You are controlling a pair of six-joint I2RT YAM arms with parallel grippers.
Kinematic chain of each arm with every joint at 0, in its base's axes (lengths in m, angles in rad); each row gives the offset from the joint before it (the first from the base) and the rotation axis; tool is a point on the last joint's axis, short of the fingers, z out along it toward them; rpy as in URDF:
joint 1: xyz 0 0 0.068 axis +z
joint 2: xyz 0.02 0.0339 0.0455 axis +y
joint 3: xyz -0.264 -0.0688 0 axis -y
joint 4: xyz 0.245 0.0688 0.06 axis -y
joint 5: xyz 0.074 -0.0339 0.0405 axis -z
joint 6: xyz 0.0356 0 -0.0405 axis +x
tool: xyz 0 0 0 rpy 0 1.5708 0
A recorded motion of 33 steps. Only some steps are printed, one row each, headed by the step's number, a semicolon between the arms.
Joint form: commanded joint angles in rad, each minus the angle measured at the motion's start. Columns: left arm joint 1, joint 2, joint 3, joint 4, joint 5, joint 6; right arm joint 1, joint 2, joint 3, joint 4, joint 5, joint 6.
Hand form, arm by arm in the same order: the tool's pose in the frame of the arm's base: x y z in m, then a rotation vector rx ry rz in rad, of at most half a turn. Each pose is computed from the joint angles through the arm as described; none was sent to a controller.
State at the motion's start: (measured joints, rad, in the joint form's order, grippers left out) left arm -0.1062 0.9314 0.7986 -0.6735 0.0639 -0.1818; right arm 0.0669 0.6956 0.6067 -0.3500 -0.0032 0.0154
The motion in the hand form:
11: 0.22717 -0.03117 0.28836 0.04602 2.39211 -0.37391; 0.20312 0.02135 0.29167 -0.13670 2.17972 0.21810
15: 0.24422 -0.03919 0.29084 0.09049 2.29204 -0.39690; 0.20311 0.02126 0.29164 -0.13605 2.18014 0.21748
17: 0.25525 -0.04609 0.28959 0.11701 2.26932 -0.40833; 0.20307 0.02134 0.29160 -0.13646 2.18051 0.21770
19: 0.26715 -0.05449 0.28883 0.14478 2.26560 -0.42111; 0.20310 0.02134 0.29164 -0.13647 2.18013 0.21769
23: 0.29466 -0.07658 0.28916 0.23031 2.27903 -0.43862; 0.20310 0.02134 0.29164 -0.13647 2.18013 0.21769
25: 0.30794 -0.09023 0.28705 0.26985 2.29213 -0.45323; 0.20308 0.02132 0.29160 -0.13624 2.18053 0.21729
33: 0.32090 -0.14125 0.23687 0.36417 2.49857 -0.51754; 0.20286 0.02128 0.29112 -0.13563 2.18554 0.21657
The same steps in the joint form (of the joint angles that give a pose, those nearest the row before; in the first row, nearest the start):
11: 0.0027 0.1793 0.1407 0.0317 0.1492 0.0317; 0.0129 0.2434 0.2029 -0.1327 -0.1400 0.0137
15: -0.0213 0.2213 0.1423 0.1728 0.1572 0.0317; 0.0126 0.2434 0.2030 -0.1331 -0.1396 0.0137
17: -0.0423 0.2636 0.1549 0.2258 0.1572 0.0317; 0.0130 0.2434 0.2029 -0.1335 -0.1396 0.0137
19: -0.0664 0.3163 0.1843 0.2533 0.1572 0.0317; 0.0130 0.2434 0.2030 -0.1331 -0.1396 0.0137
23: -0.1225 0.4467 0.2869 0.2640 0.1568 0.0519; 0.0130 0.2434 0.2030 -0.1331 -0.1396 0.0137
25: -0.1545 0.5146 0.3399 0.2644 0.1572 0.0545; 0.0129 0.2434 0.2029 -0.1335 -0.1393 0.0137
33: -0.2857 0.7061 0.3826 0.2178 0.1617 0.0019; 0.0130 0.2438 0.2029 -0.1381 -0.1385 0.0137

